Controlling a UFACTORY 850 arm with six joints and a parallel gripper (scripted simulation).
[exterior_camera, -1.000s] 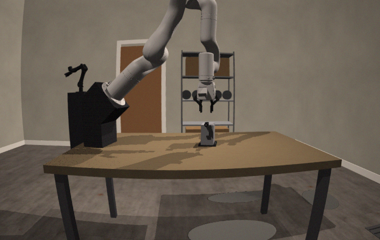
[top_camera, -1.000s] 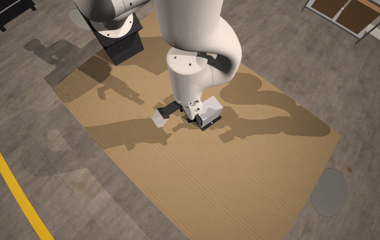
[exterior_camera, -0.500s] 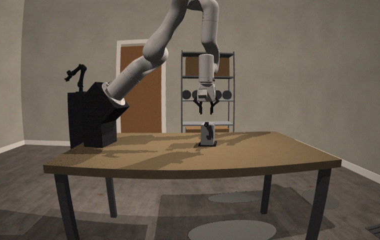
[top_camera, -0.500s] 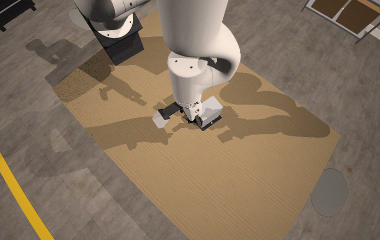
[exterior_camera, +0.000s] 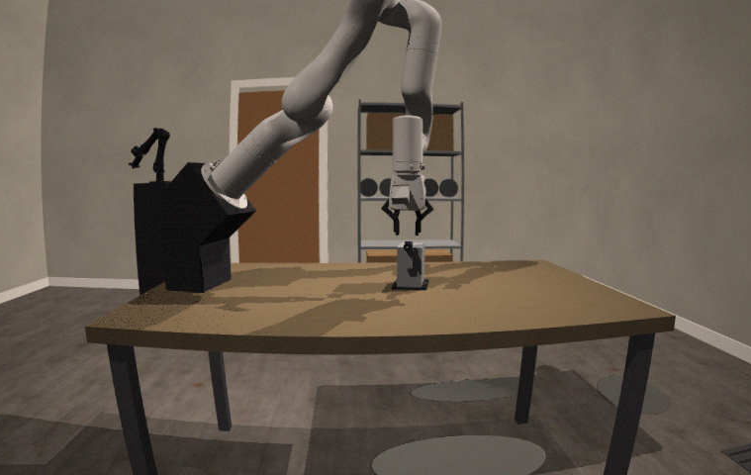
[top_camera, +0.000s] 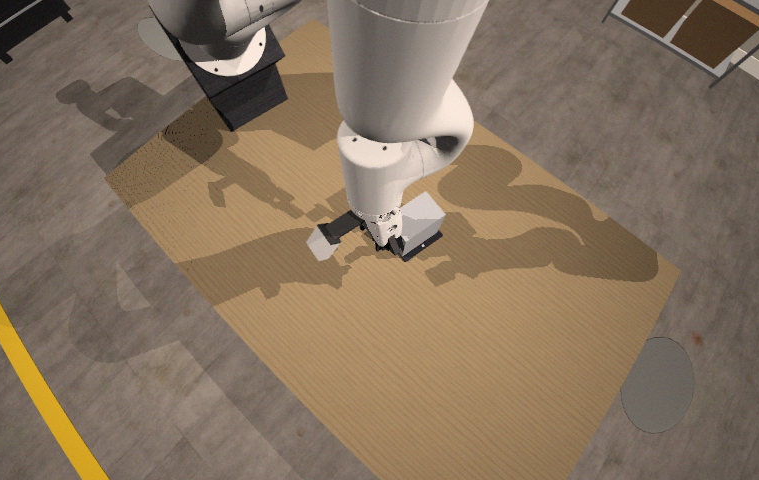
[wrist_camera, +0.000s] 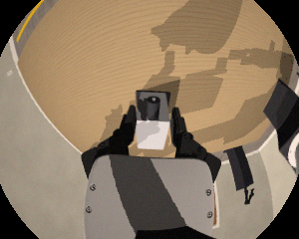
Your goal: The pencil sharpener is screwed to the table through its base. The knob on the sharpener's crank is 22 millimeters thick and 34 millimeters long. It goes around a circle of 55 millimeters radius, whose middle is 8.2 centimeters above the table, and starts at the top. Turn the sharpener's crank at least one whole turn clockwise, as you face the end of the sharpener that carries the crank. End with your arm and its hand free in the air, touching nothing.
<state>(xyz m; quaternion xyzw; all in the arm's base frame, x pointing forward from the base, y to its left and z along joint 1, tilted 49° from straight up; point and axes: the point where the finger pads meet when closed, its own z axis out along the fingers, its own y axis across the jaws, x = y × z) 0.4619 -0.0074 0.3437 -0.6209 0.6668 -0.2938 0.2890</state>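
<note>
Now: hand 50 mm above the dark crank knob and 20 mm to the right of it.
</note>
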